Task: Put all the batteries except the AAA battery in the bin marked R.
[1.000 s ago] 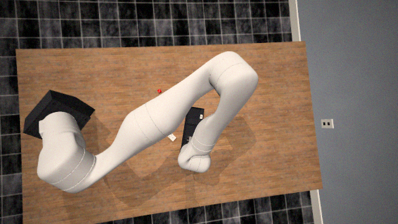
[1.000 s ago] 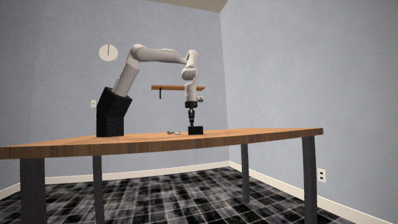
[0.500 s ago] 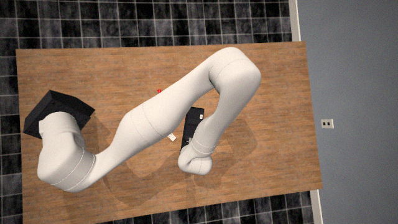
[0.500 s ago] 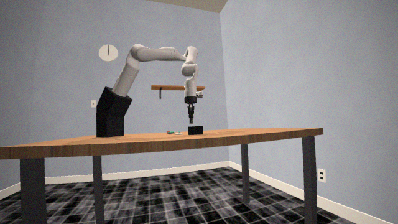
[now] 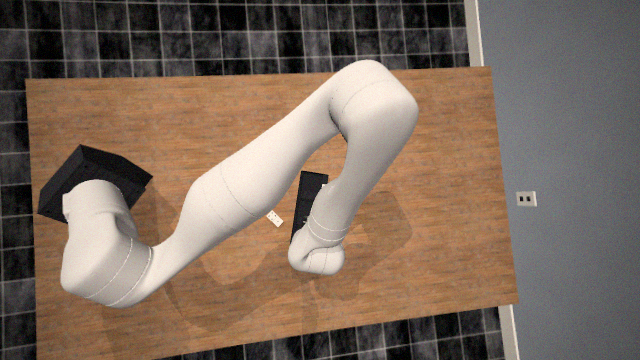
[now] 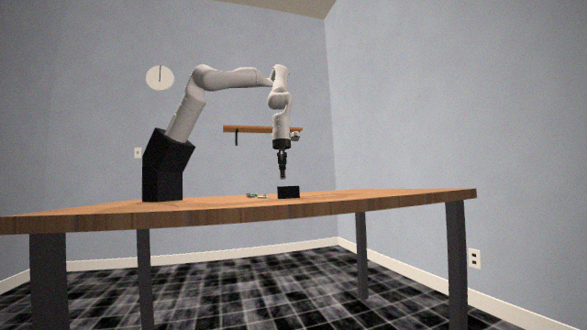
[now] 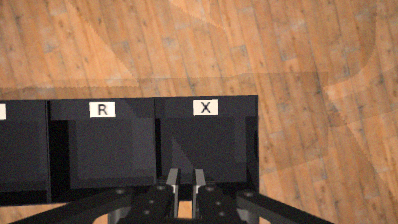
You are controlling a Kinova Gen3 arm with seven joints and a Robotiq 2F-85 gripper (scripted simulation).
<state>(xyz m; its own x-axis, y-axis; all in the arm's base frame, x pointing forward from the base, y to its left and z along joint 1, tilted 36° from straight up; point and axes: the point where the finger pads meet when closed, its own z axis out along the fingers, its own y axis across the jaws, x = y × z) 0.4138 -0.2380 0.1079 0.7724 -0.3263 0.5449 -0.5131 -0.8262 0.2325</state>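
My gripper is now 5 cm short of the black bin, 5 cm to the right of it and 7 cm above it. From my hand the other things lie so: tiny white thing 7 cm behind, 17 cm to the left, 9 cm below; then red battery 5 cm behind, 22 cm to the left, 9 cm below; then flat white item 6 cm behind, 7 cm to the left, 9 cm below.
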